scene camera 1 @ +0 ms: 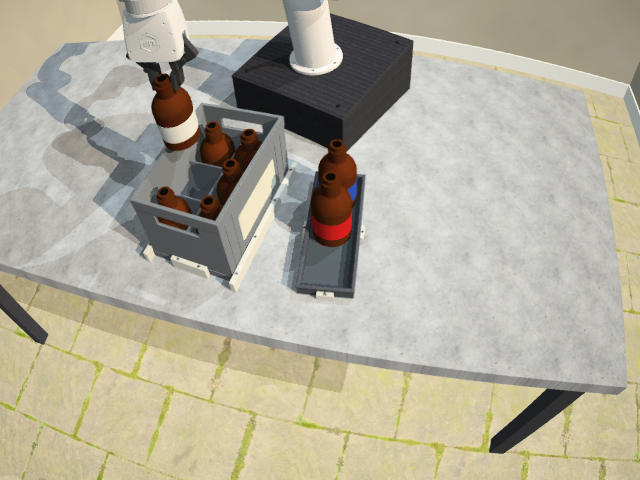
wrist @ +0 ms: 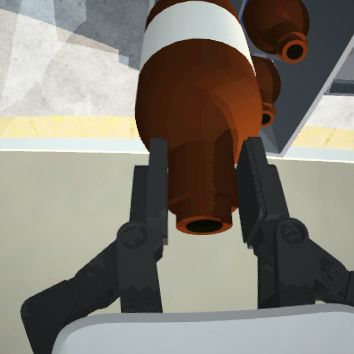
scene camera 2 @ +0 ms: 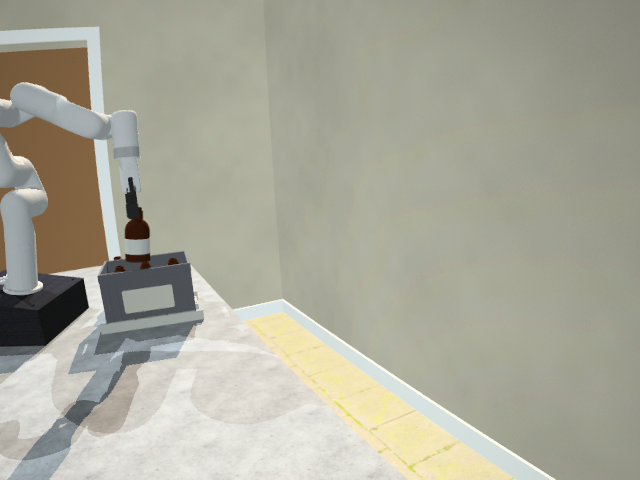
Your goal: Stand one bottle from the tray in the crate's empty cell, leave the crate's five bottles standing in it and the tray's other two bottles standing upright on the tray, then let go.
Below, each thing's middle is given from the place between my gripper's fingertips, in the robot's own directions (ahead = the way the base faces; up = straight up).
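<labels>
Red-labelled bottle [scene camera 1: 331, 204]: from my hand, 280 mm to the left, 40 mm ahead, 240 mm below.
</labels>
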